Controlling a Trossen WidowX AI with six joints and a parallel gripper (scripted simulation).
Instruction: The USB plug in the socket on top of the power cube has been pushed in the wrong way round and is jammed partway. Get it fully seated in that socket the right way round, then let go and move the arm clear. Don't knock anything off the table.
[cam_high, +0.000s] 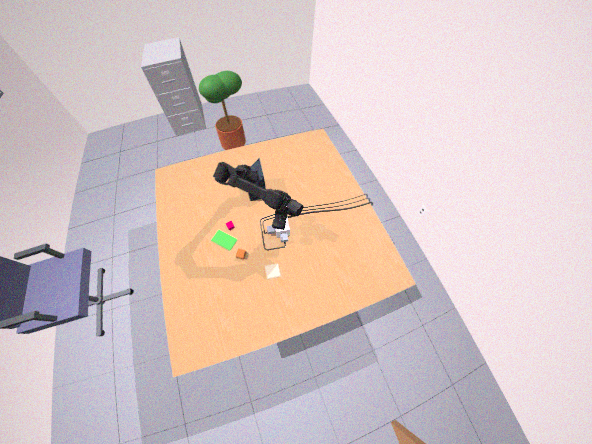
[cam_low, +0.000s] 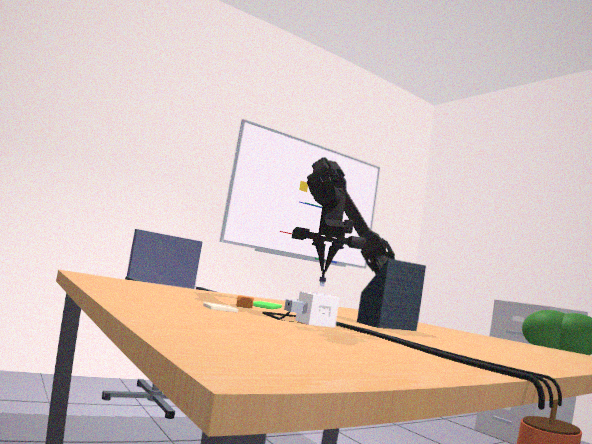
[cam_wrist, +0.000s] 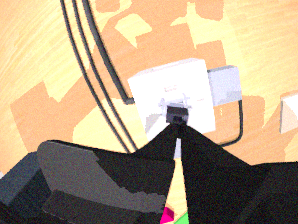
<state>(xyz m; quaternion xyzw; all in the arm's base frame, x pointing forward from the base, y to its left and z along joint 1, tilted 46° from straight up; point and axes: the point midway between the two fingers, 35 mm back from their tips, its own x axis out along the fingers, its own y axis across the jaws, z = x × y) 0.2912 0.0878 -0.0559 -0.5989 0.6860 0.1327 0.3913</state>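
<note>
The dark USB plug is 20 mm below my gripper tip. The rest, counted from my gripper tip: pink block: 290 mm to the right, 120 mm below, 90 mm behind; white pad: 220 mm ahead, 130 mm below, 100 mm to the right; orange block: 250 mm to the right, 120 mm below, 100 mm ahead.
</note>
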